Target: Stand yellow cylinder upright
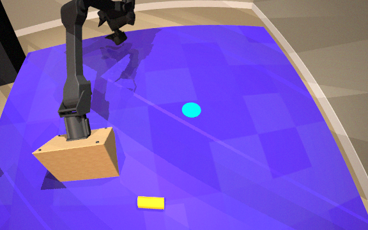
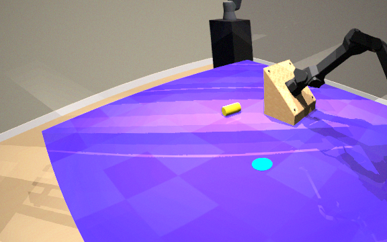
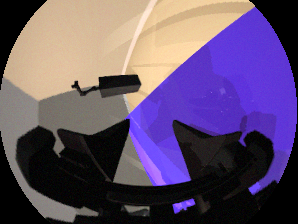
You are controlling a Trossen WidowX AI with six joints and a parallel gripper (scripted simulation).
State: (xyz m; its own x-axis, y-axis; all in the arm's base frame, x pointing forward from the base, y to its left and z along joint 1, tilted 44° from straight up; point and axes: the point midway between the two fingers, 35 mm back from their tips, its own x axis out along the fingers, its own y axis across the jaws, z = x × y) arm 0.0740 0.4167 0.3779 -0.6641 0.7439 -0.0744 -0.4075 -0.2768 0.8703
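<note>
Right now my gripper tip is 110 mm short of the yellow cylinder, 760 mm to the left of it and 50 mm above it. Round my gripper tip: cyan circle 290 mm ahead, 480 mm to the right, 60 mm below.
</note>
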